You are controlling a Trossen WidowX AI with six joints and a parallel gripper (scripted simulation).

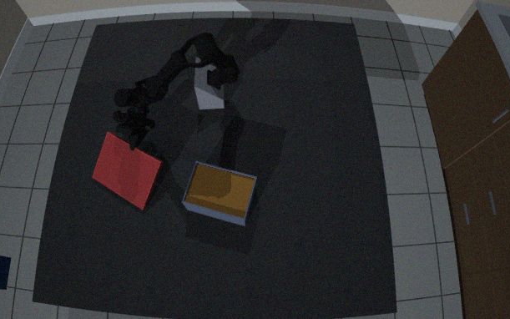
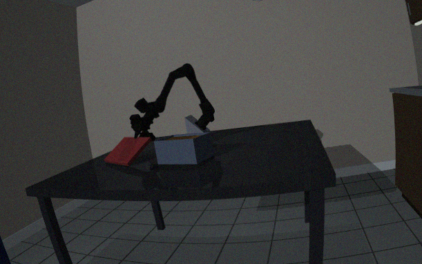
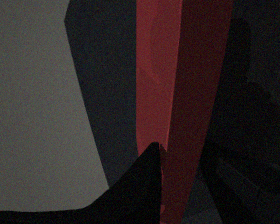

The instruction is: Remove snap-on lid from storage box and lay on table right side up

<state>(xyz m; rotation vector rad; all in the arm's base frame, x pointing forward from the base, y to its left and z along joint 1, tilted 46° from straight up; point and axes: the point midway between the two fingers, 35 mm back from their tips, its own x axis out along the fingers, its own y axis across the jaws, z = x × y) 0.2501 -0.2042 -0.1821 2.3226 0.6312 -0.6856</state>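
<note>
Right now my gripper tip is 6 cm short of the lid, 4 cm to the left of it and 4 cm above it. Round my gripper tip: storage box 16 cm ahead, 30 cm to the left, 4 cm below.
</note>
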